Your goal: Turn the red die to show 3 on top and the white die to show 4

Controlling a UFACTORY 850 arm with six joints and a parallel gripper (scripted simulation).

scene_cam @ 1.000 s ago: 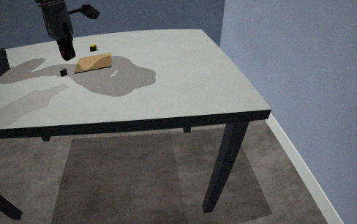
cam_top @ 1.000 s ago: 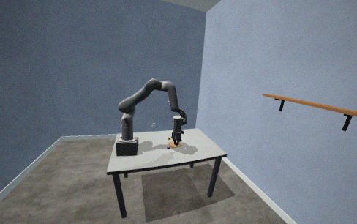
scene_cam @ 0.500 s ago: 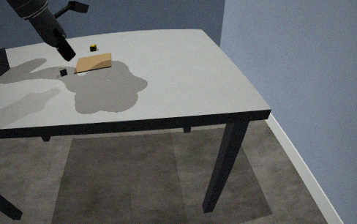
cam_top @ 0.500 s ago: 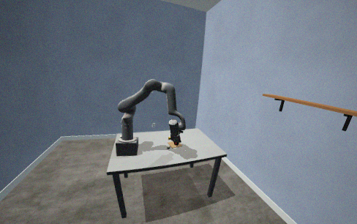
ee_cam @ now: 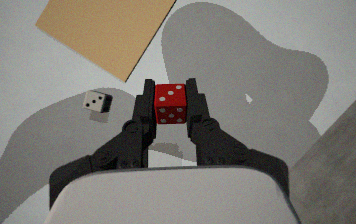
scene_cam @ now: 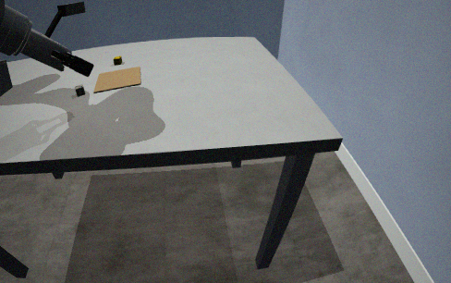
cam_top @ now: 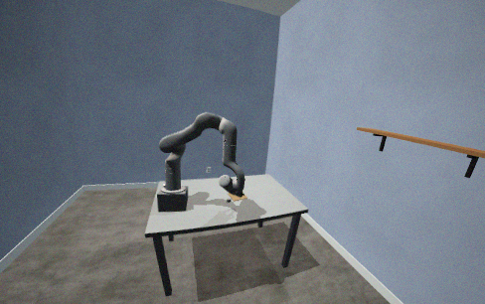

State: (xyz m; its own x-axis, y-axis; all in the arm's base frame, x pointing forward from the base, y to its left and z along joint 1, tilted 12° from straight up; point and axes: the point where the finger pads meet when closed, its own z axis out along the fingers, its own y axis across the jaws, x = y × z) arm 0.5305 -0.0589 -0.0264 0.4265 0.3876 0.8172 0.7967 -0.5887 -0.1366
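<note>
My hand is 100 mm above the white die, 70 mm to the right of it and 70 mm past it. Also, from my hand: tan mat 160 mm to the left, 110 mm below, 10 mm ahead; then red die 10 mm below; then yellow die 290 mm to the left, 100 mm below, 40 mm behind.
</note>
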